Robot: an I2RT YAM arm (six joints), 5 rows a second.
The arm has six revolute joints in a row. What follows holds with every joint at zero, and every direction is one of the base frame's.
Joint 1 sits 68 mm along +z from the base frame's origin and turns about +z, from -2.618 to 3.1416 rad.
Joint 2 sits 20 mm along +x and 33.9 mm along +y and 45.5 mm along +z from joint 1 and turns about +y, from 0 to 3.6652 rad.
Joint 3 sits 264 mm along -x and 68.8 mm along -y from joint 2 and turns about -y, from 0 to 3.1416 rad.
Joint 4 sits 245 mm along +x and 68.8 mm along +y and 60 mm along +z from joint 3 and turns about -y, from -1.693 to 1.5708 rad.
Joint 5 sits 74 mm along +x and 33.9 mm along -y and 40.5 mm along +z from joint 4 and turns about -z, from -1.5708 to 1.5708 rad.
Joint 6 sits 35.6 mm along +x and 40.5 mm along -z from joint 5 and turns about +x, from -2.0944 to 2.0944 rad.
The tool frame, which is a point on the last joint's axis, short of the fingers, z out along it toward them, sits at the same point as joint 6; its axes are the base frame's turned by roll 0, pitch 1.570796 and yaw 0 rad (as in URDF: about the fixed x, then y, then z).
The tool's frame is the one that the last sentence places.
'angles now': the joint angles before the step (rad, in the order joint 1, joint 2, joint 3, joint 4, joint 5, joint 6). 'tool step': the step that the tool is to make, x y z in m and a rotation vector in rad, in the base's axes. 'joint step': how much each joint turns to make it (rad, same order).
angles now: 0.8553, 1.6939, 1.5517, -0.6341, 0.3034, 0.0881
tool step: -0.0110, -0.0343, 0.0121, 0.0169, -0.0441, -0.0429
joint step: -0.0391, -0.1328, -0.1075, 0.0210, 0.0174, -0.0137
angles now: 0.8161, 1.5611, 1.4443, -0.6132, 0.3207, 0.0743
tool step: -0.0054, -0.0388, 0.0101, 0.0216, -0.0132, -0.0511
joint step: -0.0737, -0.1178, -0.0773, -0.0127, -0.0210, -0.0107
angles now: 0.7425, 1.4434, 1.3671, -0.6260, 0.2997, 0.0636
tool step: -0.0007, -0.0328, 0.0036, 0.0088, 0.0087, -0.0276
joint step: -0.0861, -0.0787, -0.0513, -0.0205, -0.0527, -0.0293
